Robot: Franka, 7 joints.
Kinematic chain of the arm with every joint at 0, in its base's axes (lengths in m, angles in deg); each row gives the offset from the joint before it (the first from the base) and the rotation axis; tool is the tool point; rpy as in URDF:
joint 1: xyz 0 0 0.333 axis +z
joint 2: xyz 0 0 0 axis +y
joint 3: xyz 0 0 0.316 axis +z
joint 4: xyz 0.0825 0 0 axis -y
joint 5: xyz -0.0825 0 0.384 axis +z
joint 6: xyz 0 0 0 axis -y
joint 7: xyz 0.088 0 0 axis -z
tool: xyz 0 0 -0.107 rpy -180 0 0
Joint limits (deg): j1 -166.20..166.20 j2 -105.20..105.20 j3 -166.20..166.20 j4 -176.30..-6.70 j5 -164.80..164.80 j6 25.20..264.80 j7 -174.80..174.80
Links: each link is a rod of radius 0.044 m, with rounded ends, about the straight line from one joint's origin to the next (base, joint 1, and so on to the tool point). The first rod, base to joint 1, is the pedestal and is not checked.
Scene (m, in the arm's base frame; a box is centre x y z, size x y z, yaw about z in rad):
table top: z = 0
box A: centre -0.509 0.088 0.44 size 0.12 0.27 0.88 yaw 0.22
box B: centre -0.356 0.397 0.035 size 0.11 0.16 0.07 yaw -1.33
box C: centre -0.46 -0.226 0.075 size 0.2 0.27 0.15 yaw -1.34
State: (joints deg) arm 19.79 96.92 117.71 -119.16 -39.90 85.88 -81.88
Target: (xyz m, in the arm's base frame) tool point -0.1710 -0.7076 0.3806
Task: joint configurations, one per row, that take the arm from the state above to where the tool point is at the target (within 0.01 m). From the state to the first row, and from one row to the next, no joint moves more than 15 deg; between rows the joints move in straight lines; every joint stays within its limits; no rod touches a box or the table.
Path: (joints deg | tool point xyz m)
1: 32.16 88.99 127.41 -109.78 -38.47 95.24 -81.07 | -0.1173 0.4744 0.6135
2: 44.53 81.06 137.11 -100.40 -37.03 104.61 -80.26 | -0.1702 0.4306 0.7531
3: 56.90 73.13 146.80 -91.02 -35.60 113.97 -79.45 | -0.1944 0.3496 0.8856
4: 69.27 65.20 156.50 -81.64 -34.17 123.33 -78.64 | -0.1758 0.2557 0.9969
5: 81.64 57.27 166.20 -72.26 -32.73 132.69 -77.83 | -0.1183 0.1798 1.0783
6: 82.73 44.39 166.20 -73.97 -33.78 131.82 -78.41 | -0.1482 -0.0062 1.0883
7: 83.82 31.52 166.20 -75.67 -34.83 130.95 -78.99 | -0.1703 -0.1882 1.0530
8: 84.92 18.64 166.20 -77.38 -35.88 130.09 -79.57 | -0.1841 -0.3556 0.9754
9: 86.01 5.77 166.20 -79.08 -36.93 129.22 -80.15 | -0.1897 -0.4982 0.8611
10: 87.10 -7.11 166.20 -80.79 -37.98 128.35 -80.72 | -0.1882 -0.6081 0.7174
11: 88.20 -19.98 166.20 -82.50 -39.03 127.48 -81.30 | -0.1812 -0.6790 0.5538
12: 89.29 -32.86 166.20 -84.20 -40.08 126.61 -81.88 | -0.1710 -0.7076 0.3806

